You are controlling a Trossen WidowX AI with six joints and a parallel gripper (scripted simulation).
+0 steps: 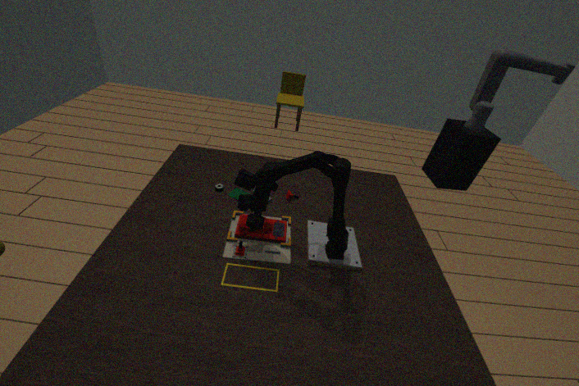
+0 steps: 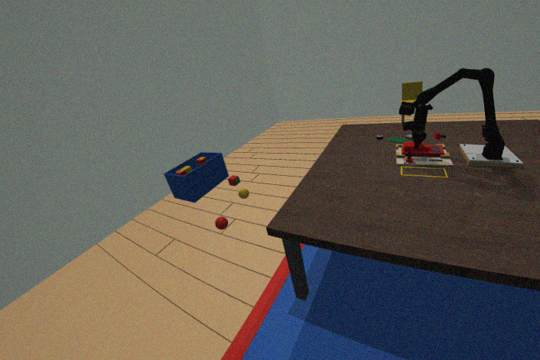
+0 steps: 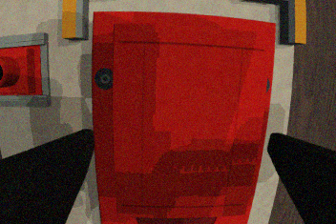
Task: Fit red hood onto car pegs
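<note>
My gripper tip is 1 cm above the red hood. Also, from my gripper tip: grey piece: 3 cm behind, 22 cm to the right, 4 cm below; green plate: 7 cm ahead, 21 cm to the right, 4 cm below; grey jig plate: 2 cm behind, 2 cm to the left, 3 cm below.
</note>
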